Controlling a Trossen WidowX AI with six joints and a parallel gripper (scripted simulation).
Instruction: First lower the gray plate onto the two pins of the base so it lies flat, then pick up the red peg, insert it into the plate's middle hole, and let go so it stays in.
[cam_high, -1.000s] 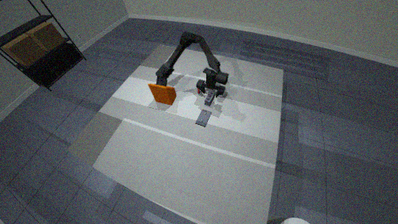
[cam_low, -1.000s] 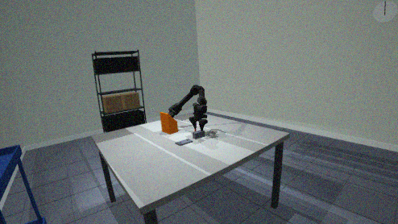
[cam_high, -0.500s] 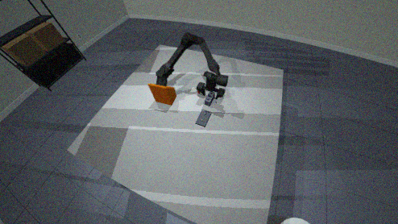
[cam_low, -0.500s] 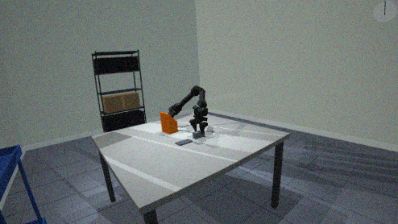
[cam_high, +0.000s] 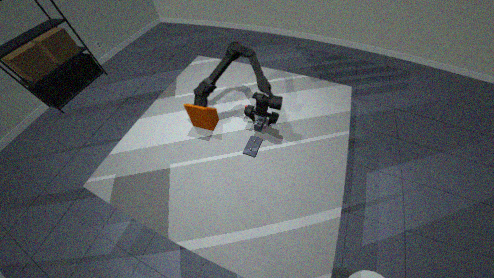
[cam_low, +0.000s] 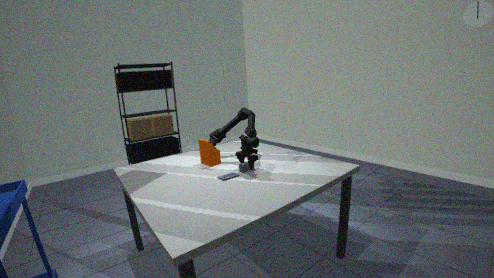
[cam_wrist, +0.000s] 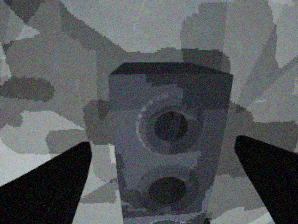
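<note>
My gripper tip is 20 mm below the gray plate. From my gripper tip the other things lie so: base 10 mm behind, 160 mm to the right, 10 mm below; red peg 100 mm behind, 60 mm to the left, 20 mm above.
</note>
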